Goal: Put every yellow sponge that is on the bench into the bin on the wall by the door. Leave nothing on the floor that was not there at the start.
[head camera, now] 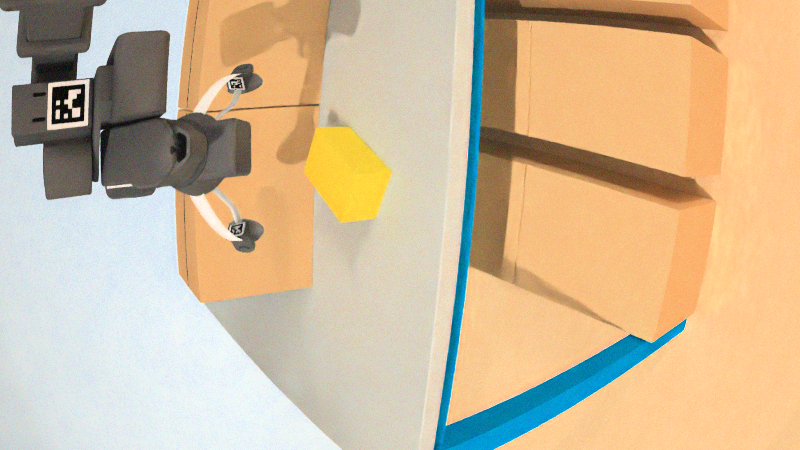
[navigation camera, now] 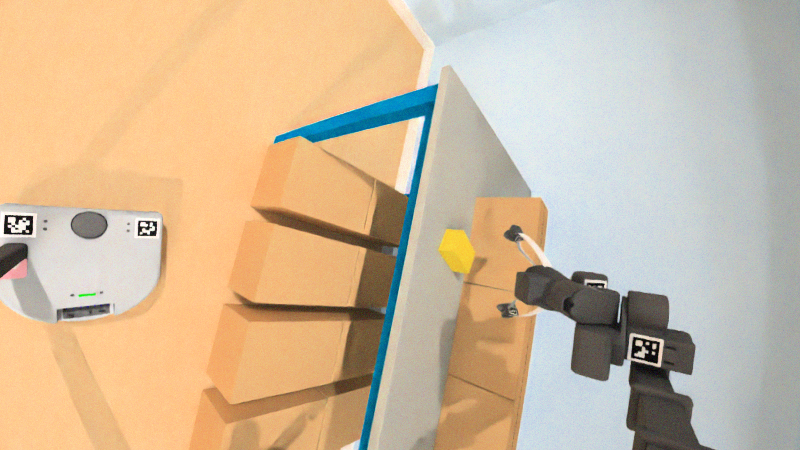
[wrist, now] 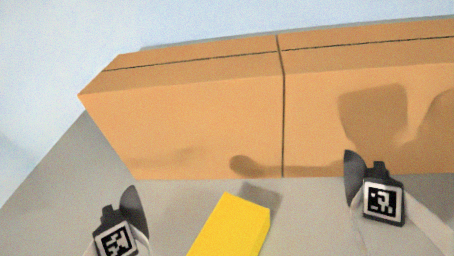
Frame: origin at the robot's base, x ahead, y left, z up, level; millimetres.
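Where they show: gripper, between the fingertips: [navigation camera: 507,270]; robot's base, origin of its link: [navigation camera: 90,223].
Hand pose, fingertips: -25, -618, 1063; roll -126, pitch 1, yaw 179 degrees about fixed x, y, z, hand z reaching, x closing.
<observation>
Each offset is from my fingertips to the top centre of the thing, as dx, dy, dz. "spot": to the spot under its first point. Level surfaces: height alone.
A yellow sponge @(+27, -8, -104) [head camera: 347,174] [navigation camera: 457,250] [wrist: 230,225] lies on the grey bench @(dz -149) [head camera: 391,307] [navigation camera: 447,167] [wrist: 310,225], close to the front of the orange-brown boxes at the bench's back. My gripper [head camera: 244,156] [navigation camera: 510,272] [wrist: 241,187] is open with its fingers wide apart and no thing between them. In the head and navigation views it appears over the boxes, on the wall side of the sponge and apart from it. In the wrist view the sponge shows low between the two fingers, its near end cut off by the frame. The bin and the door do not show.
A row of orange-brown boxes [head camera: 268,263] [navigation camera: 486,358] [wrist: 200,125] stands along the bench's back by the pale blue wall [head camera: 83,307] [navigation camera: 643,139]. More boxes @(spot: -116, -61, -793) [head camera: 604,95] [navigation camera: 296,268] sit below the bench top, above a blue frame @(spot: +404, +15, -498) [head camera: 559,386] [navigation camera: 358,114]. My base [navigation camera: 117,268] is on the floor.
</observation>
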